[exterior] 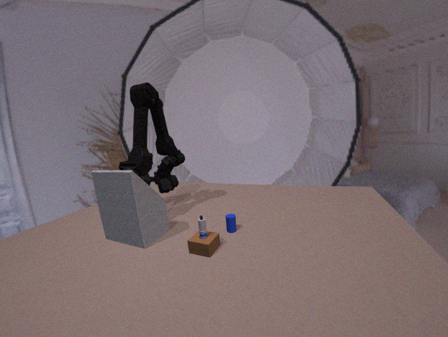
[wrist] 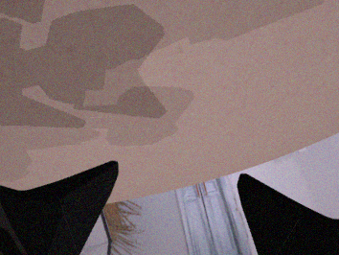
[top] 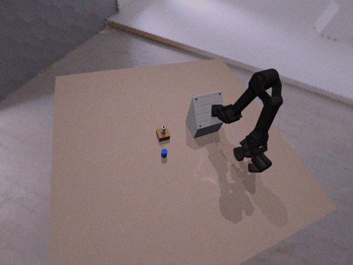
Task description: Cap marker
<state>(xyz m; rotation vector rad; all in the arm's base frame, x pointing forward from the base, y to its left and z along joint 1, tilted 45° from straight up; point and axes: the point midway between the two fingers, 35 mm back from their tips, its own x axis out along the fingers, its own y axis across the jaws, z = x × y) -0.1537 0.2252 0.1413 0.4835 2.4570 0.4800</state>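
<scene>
Now: the blue cap 48 cm ahead of my gripper tip, 13 cm to the right of it and 2 cm below it. From my gripper tip the other things lie so: brown holder block 46 cm ahead, 25 cm to the right, 3 cm below.
</scene>
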